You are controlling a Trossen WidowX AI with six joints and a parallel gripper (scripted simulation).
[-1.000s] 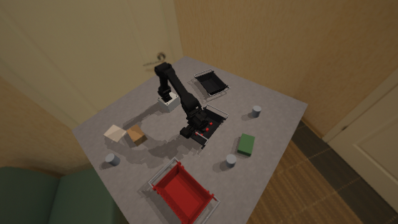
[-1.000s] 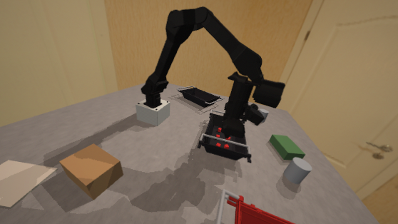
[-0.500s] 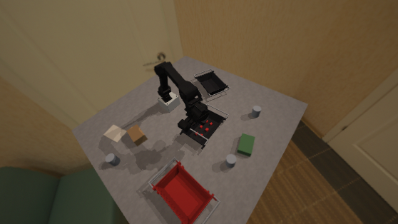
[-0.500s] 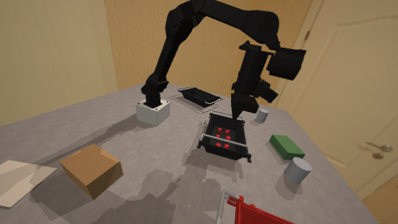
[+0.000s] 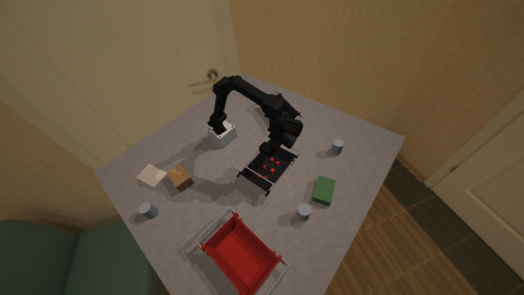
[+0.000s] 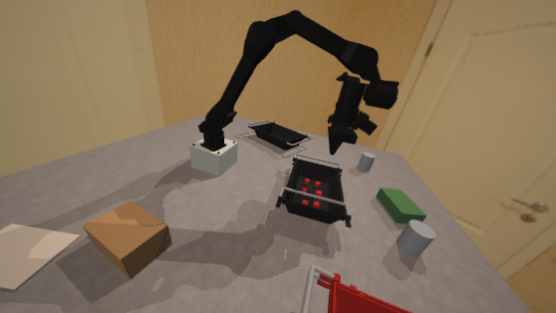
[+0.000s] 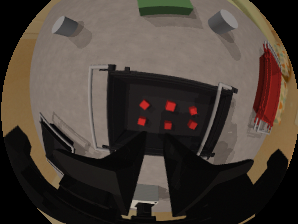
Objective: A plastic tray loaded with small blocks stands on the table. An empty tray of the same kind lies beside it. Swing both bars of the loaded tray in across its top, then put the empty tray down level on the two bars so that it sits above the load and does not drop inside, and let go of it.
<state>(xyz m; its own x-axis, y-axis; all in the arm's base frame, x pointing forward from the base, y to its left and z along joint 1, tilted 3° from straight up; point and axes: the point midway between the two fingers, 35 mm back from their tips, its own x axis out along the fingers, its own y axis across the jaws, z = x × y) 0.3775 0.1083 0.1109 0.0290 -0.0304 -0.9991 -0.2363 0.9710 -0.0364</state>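
My gripper tip is 32 cm past the black tray, 29 cm to the right of it and 10 cm above it. From my gripper tip the other things lie so: brown box (28 cm behind, 43 cm to the right, 12 cm below); then green block (25 cm ahead, 6 cm to the left, 13 cm below); then beige sheet (43 cm behind, 55 cm to the right, 15 cm below).
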